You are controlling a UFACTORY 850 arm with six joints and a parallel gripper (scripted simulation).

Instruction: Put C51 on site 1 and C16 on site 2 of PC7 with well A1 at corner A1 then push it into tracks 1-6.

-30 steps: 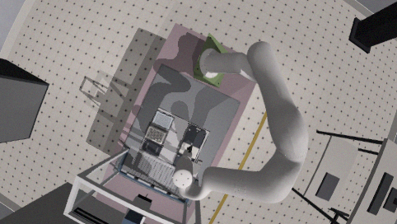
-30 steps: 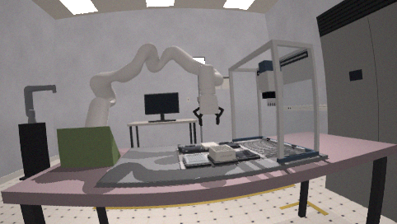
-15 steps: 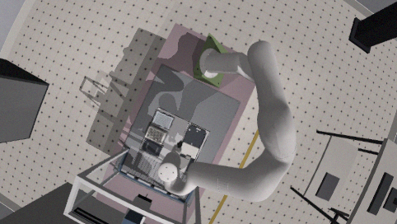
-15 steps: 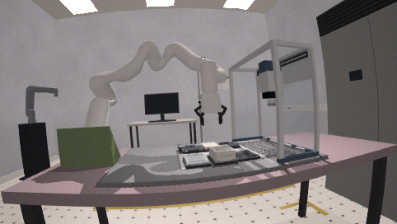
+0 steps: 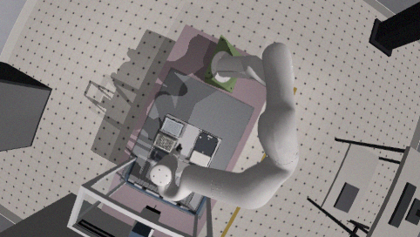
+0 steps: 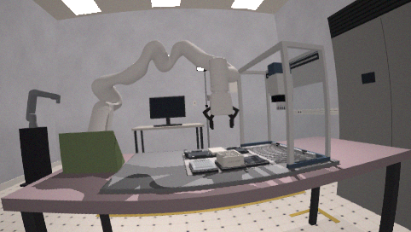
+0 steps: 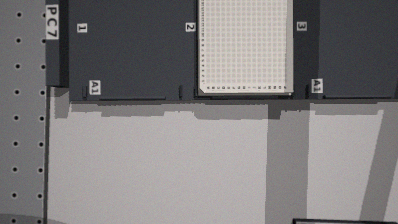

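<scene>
Now: the nest S2 11 cm to the right of my hand and 15 cm below it. Also, from my hand: nest S3: 11 cm ahead, 10 cm to the right, 15 cm below; then dark carrier PC7: 15 cm to the left, 14 cm below; then pipetting head: 34 cm ahead, 2 cm to the left, 19 cm above.
</scene>
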